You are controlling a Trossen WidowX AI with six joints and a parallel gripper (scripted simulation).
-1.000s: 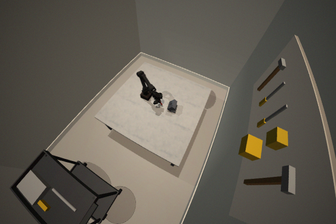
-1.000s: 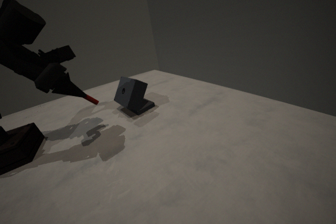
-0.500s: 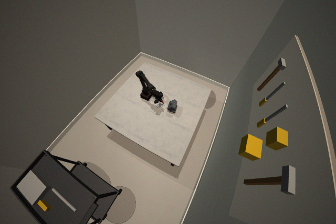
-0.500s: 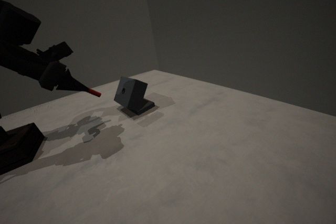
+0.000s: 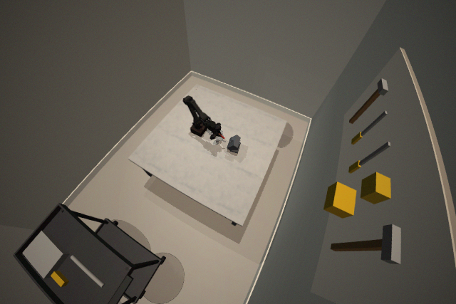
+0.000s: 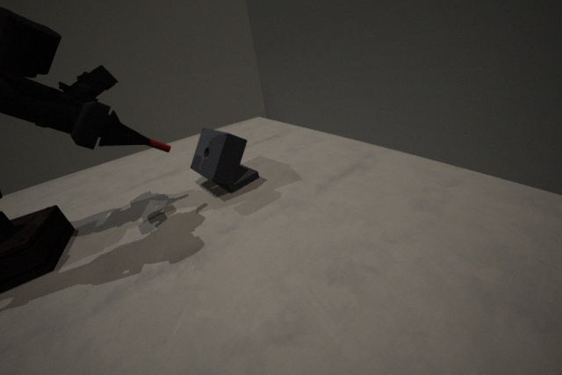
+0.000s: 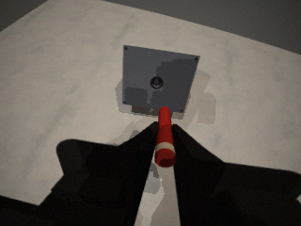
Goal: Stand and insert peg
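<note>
My gripper tip is 110 mm short of the grey sloped panel, 80 mm above it and 60 mm to the right of it. Also, from my gripper tip: red peg: 10 mm behind, 10 mm above.
</note>
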